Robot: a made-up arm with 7 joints. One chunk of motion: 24 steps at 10 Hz.
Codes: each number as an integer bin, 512 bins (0 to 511) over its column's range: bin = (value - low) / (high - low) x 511, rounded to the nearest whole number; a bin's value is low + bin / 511 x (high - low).
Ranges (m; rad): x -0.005..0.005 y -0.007..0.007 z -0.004..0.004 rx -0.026..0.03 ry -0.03..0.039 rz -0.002..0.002
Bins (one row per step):
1: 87 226 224 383 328 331
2: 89 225 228 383 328 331
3: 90 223 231 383 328 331
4: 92 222 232 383 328 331
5: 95 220 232 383 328 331
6: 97 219 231 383 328 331
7: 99 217 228 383 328 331
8: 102 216 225 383 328 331
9: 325 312 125 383 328 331
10: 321 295 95 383 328 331
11: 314 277 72 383 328 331
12: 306 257 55 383 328 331
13: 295 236 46 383 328 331
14: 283 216 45 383 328 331
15: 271 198 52 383 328 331
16: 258 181 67 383 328 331
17: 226 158 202 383 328 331
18: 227 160 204 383 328 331
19: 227 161 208 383 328 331
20: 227 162 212 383 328 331
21: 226 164 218 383 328 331
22: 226 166 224 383 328 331
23: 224 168 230 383 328 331
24: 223 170 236 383 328 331
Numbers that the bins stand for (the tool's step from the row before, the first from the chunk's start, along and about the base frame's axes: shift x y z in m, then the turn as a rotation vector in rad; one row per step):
1: -0.00330 -0.00081 -0.00049 0.01597 0.01429 0.00059
2: -0.00326 -0.00084 -0.00043 0.01597 0.01429 0.00059
3: -0.00324 -0.00089 -0.00038 0.01597 0.01429 0.00059
4: -0.00320 -0.00092 -0.00037 0.01597 0.01429 0.00059
5: -0.00314 -0.00097 -0.00037 0.01597 0.01429 0.00059
6: -0.00310 -0.00100 -0.00038 0.01597 0.01429 0.00059
7: -0.00306 -0.00105 -0.00043 0.01597 0.01429 0.00059
8: -0.00300 -0.00108 -0.00048 0.01597 0.01429 0.00059
9: 0.00136 0.00155 -0.00204 0.01597 0.01429 0.00059
10: 0.00128 0.00108 -0.00251 0.01597 0.01429 0.00059
11: 0.00114 0.00059 -0.00287 0.01597 0.01429 0.00059
12: 0.00099 0.00004 -0.00314 0.01597 0.01429 0.00059
13: 0.00077 -0.00053 -0.00328 0.01597 0.01429 0.00059
14: 0.00054 -0.00108 -0.00330 0.01597 0.01429 0.00059
15: 0.00030 -0.00158 -0.00319 0.01597 0.01429 0.00059
16: 0.00005 -0.00204 -0.00295 0.01597 0.01429 0.00059
17: -0.00058 -0.00267 -0.00084 0.01597 0.01429 0.00059
18: -0.00056 -0.00262 -0.00081 0.01597 0.01429 0.00059
19: -0.00056 -0.00259 -0.00074 0.01597 0.01429 0.00059
20: -0.00056 -0.00256 -0.00068 0.01597 0.01429 0.00059
21: -0.00058 -0.00251 -0.00059 0.01597 0.01429 0.00059
22: -0.00058 -0.00245 -0.00049 0.01597 0.01429 0.00059
23: -0.00062 -0.00240 -0.00040 0.01597 0.01429 0.00059
24: -0.00064 -0.00234 -0.00031 0.01597 0.01429 0.00059

